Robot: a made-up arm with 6 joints. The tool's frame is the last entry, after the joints. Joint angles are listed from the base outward.
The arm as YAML. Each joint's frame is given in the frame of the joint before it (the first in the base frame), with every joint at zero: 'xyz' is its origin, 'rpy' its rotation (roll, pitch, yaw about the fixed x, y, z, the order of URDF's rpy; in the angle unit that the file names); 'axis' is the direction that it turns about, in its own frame. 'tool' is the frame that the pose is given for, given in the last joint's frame.
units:
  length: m
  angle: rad
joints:
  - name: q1
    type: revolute
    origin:
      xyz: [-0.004, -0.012, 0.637]
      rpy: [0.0, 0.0, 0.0]
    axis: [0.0, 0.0, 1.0]
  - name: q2
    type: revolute
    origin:
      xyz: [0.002, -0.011, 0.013]
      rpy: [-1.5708, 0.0, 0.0]
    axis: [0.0, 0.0, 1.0]
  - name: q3
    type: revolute
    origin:
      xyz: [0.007, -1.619, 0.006]
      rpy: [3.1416, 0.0, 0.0]
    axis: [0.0, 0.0, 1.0]
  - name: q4
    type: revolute
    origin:
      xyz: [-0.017, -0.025, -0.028]
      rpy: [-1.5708, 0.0, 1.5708]
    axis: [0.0, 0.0, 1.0]
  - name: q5
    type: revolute
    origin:
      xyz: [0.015, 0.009, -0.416]
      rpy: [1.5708, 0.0, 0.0]
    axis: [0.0, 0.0, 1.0]
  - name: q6
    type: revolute
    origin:
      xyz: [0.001, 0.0, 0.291]
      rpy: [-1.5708, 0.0, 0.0]
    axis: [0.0, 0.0, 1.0]
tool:
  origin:
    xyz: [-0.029, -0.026, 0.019]
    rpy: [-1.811, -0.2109, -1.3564]
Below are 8 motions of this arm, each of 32 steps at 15 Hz.
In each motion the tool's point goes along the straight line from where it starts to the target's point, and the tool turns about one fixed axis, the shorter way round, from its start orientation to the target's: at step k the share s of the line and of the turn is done. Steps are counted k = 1, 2, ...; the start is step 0. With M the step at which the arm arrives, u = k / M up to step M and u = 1 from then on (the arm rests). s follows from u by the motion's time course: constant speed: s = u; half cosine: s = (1 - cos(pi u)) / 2; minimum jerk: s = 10 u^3 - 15 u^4 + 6 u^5.
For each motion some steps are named. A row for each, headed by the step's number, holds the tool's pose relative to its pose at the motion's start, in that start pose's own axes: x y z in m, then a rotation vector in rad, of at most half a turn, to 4 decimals.
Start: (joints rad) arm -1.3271 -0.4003 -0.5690 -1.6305 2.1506 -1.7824
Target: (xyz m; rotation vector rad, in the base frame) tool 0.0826 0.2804 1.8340 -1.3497 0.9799 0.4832
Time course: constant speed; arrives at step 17
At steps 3, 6, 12, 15, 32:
3: -0.0111 -0.0184 -0.0082 0.1331 -0.2064 -0.0980
6: -0.0222 -0.0368 -0.0165 0.2662 -0.4128 -0.1960
12: -0.0445 -0.0735 -0.0329 0.5324 -0.8255 -0.3920
15: -0.0556 -0.0919 -0.0412 0.6655 -1.0319 -0.4900
32: -0.0630 -0.1041 -0.0466 0.7543 -1.1695 -0.5554

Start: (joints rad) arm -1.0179 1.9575 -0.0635 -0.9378 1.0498 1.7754
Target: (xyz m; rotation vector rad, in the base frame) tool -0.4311 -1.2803 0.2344 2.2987 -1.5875 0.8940
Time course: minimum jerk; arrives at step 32
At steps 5, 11, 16, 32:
5: 0.0005 0.0146 -0.0255 -0.0144 0.0025 0.0065
11: 0.0041 0.1106 -0.1930 -0.1095 0.0189 0.0492
16: 0.0090 0.2452 -0.4278 -0.2427 0.0419 0.1091
32: 0.0180 0.4905 -0.8556 -0.4855 0.0837 0.2182

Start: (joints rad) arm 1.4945 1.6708 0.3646 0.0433 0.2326 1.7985
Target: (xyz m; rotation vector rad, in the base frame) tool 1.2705 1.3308 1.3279 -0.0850 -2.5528 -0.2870
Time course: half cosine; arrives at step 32
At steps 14, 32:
14: 0.0471 -0.3848 -0.4747 -0.2442 -0.1630 -0.3049
32: 0.1170 -0.9560 -1.1795 -0.6068 -0.4051 -0.7577

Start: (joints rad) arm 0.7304 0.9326 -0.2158 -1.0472 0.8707 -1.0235
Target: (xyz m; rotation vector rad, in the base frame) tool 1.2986 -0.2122 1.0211 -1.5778 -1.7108 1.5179
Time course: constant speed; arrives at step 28
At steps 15, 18, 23, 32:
15: 0.0778 0.1236 0.5211 0.2267 0.7185 -0.1160
18: 0.0934 0.1483 0.6254 0.2720 0.8622 -0.1392
23: 0.1194 0.1895 0.7991 0.3476 1.1017 -0.1779
32: 0.1453 0.2307 0.9728 0.4232 1.3412 -0.2166

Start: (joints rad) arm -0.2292 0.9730 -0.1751 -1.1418 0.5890 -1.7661
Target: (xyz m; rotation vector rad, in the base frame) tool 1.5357 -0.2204 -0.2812 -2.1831 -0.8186 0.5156
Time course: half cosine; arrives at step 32
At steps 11, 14, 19, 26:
11: 0.2145 0.2837 0.1170 0.0587 0.2277 0.0529
14: 0.3266 0.4320 0.1782 0.0893 0.3468 0.0806
19: 0.5235 0.6925 0.2856 0.1432 0.5559 0.1292
26: 0.7431 0.9829 0.4054 0.2033 0.7891 0.1834

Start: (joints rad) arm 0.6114 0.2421 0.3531 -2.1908 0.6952 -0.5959
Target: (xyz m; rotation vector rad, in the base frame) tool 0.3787 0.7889 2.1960 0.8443 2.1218 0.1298
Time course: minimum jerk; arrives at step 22
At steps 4, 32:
4: 0.0046 -0.0065 -0.0103 -0.0370 -0.0092 -0.0070
32: 0.1030 -0.1448 -0.2283 -0.8243 -0.2044 -0.1561

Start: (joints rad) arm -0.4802 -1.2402 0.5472 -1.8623 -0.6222 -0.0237
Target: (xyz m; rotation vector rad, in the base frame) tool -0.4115 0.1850 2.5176 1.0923 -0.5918 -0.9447
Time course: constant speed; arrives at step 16
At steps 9, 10, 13, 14, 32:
9: 0.5449 0.2268 0.3757 0.2379 -0.2092 -0.2803
10: 0.6054 0.2520 0.4174 0.2644 -0.2324 -0.3114
13: 0.7870 0.3276 0.5426 0.3437 -0.3022 -0.4048
14: 0.8476 0.3528 0.5844 0.3701 -0.3254 -0.4360
32: 0.9686 0.4032 0.6679 0.4230 -0.3719 -0.4982

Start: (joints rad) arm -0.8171 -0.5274 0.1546 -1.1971 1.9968 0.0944
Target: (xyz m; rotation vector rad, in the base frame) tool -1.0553 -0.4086 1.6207 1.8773 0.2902 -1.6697
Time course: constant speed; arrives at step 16
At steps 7, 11, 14, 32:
7: 0.1651 0.4300 0.0470 -0.7328 -0.0761 -0.0664
11: 0.2595 0.6757 0.0738 -1.1515 -0.1196 -0.1044
14: 0.3303 0.8599 0.0939 -1.4655 -0.1522 -0.1329
32: 0.3775 0.9828 0.1073 -1.6749 -0.1740 -0.1519

